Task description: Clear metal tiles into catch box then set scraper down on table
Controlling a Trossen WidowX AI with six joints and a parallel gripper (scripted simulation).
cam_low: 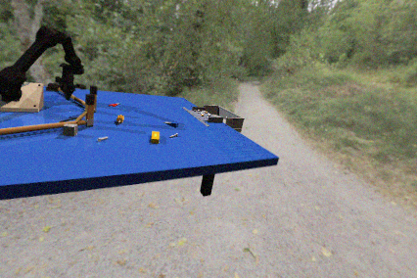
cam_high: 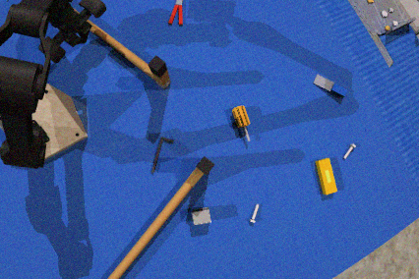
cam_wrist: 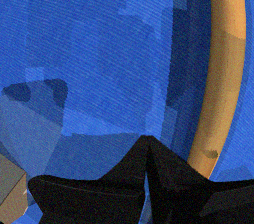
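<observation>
My gripper tip is now 5 cm to the right of the long scraper, 5 cm below it and 2 cm short of it. Round my gripper tip: black hex key 35 cm to the right, 6 cm ahead, 1 cm below; red-handled tool 27 cm ahead, 3 cm to the right, 1 cm below; orange-handled tool 39 cm to the right, 26 cm ahead, 1 cm above.
</observation>
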